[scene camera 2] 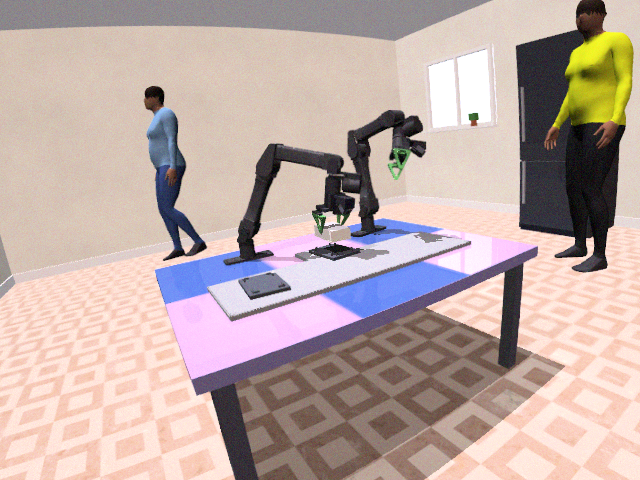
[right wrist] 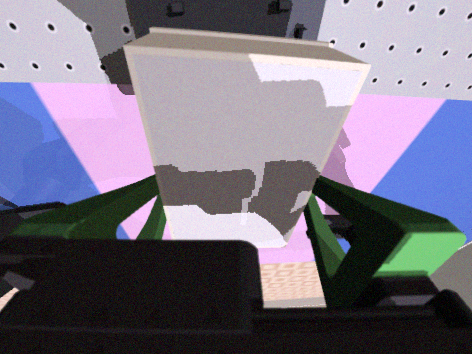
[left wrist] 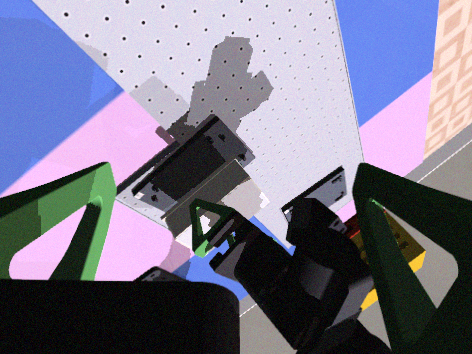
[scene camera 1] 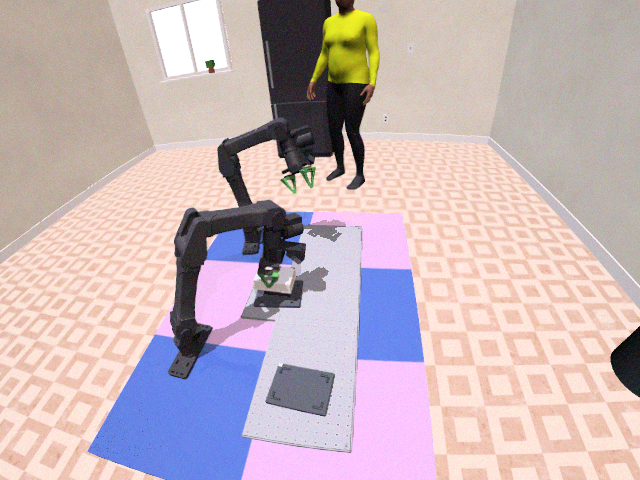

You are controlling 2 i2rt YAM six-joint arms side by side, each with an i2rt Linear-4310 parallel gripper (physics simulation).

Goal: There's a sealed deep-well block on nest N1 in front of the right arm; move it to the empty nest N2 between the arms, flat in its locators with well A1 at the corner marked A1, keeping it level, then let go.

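Seen in the pictures: left gripper, fingertip midpoint: (scene camera 2: 398, 174) (left wrist: 234, 176) (scene camera 1: 303, 191); right gripper, fingertip midpoint: (right wrist: 235, 177) (left wrist: 210, 213) (scene camera 1: 271, 278); left arm's base, link origin: (scene camera 2: 368, 231) (scene camera 1: 252, 240); right arm's base, link origin: (scene camera 2: 248, 258) (scene camera 1: 191, 350).
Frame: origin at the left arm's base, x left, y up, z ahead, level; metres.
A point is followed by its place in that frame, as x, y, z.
Observation:
The pale sealed deep-well block (scene camera 1: 285, 284) @[-0.404, 0.111, 0.186] (scene camera 2: 336, 234) @[-0.385, 0.097, 0.203] (left wrist: 200, 202) (right wrist: 240, 115) @[-0.360, 0.113, 0.188] is held about level, a little above nest N2, with a gap below it. My right gripper (scene camera 1: 269, 280) @[-0.353, 0.093, 0.133] (scene camera 2: 331, 227) @[-0.353, 0.093, 0.133] (right wrist: 235, 177) @[-0.353, 0.093, 0.133] is shut on the block, one green finger on each side. Nest N2 (scene camera 1: 279, 300) @[-0.395, 0.025, 0.151] (scene camera 2: 349, 252) @[-0.351, 0.025, 0.226] (left wrist: 182, 172) @[-0.325, 0.025, 0.140] (right wrist: 225, 17) @[-0.360, 0.025, 0.209] is a dark plate with corner locators, partly hidden by the block. A small white mark shows at one N2 corner in the left wrist view; its lettering is unreadable. Nest N1 (scene camera 1: 300, 388) @[-0.718, 0.025, 0.222] (scene camera 2: 264, 285) @[-0.725, 0.025, 0.247] (left wrist: 322, 190) @[-0.684, 0.025, 0.251] holds no block. My left gripper (scene camera 1: 302, 189) @[-0.088, 0.276, 0.263] (left wrist: 234, 176) @[-0.088, 0.276, 0.263] is open, high up.
A perforated grey board (scene camera 1: 320, 335) @[-0.543, 0.013, 0.285] (scene camera 2: 310, 281) @[-0.602, 0.012, 0.308] (left wrist: 295, 100) @[-0.405, 0.013, 0.329] bears both nests. It lies on the blue-and-pink table (scene camera 1: 387, 315) @[-0.482, 0.000, 0.513] (scene camera 2: 289, 330) @[-0.815, 0.000, 0.493]. The left arm stands beyond the right arm in scene camera 1. Two people stand away from the table in scene camera 2.

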